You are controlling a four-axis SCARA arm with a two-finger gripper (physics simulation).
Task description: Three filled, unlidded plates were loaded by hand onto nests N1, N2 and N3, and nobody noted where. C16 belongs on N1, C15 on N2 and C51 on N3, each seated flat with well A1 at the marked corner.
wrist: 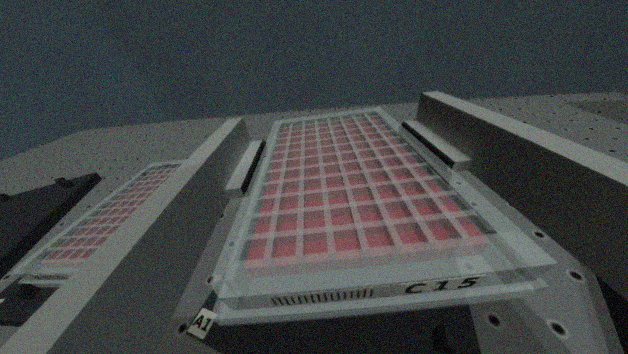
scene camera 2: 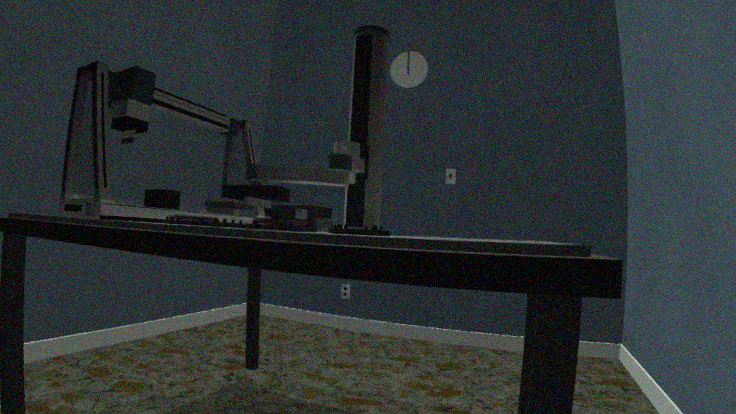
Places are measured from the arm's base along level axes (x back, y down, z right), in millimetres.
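Where they show: gripper, fingertip midpoint: (wrist: 331, 122) (scene camera 2: 227, 199).
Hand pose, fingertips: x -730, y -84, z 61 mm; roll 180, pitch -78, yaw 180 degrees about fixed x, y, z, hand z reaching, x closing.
Things, the pixels of their top centre, and the offset from my fingertips. "spot": a spot on its surface instead.
- plate C15 at its top centre: (wrist: 337, 152) (scene camera 2: 231, 202) dx +23, dy +7, dz +5 mm
- white A1 marker at a spot on its surface: (wrist: 202, 324) spot: dx +90, dy +59, dz -55 mm
- second red-filled plate at its top centre: (wrist: 141, 198) (scene camera 2: 282, 219) dx +25, dy +45, dz -159 mm
- dark block at a spot on its surface: (wrist: 45, 215) spot: dx +42, dy +59, dz -284 mm
- small dark box at a spot on its surface: (scene camera 2: 162, 198) spot: dx +164, dy -15, dz +467 mm
My gripper (wrist: 331, 122) is shut on plate C15 (wrist: 325, 197), a clear plate with red wells, gripped by its long sides. Its near edge shows a barcode and "C15". A white A1 marker (wrist: 202, 324) shows just below the plate's near left corner, with dark nest parts under the near edge. Whether the plate touches the nest cannot be told. A second red-filled plate (wrist: 107, 220) lies to the left, partly behind the left finger; its label is not readable. In the scene view the dark gripper body (scene camera 2: 255, 193) hangs low over the equipment; the fingers are too dark to make out.
A dark block (wrist: 45, 215) stands beyond the second plate at the left. In the scene view, the arm's column (scene camera 2: 375, 128) stands right of the gripper, a gantry frame (scene camera 2: 82, 139) at the left, and a small dark box (scene camera 2: 162, 198) between the gantry's posts.
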